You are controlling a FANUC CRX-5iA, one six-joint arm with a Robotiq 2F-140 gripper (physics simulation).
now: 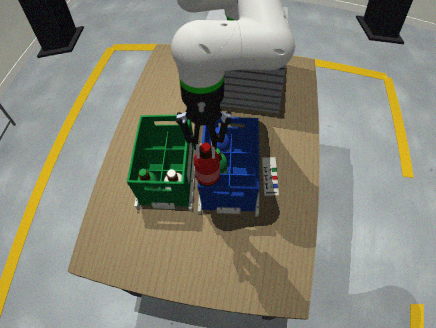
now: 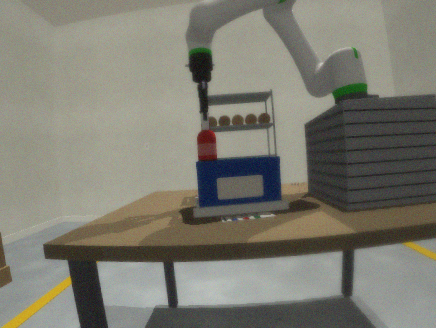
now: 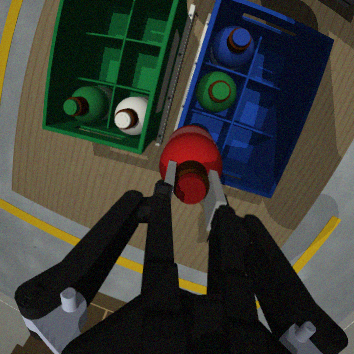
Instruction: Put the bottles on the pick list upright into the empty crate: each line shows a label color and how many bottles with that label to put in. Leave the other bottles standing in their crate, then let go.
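Note:
My gripper is shut on the neck of a red bottle, held upright above the near left part of the blue crate. In the blue crate stand a blue bottle and a green bottle, both in its left column. In the green crate stand another green bottle and a white bottle. The pick list shows green, red and blue marks.
The two crates stand side by side on the wooden table, with a narrow gap between them. A grey slatted block carries the arm behind them. A shelf rack with round brown objects stands in the background.

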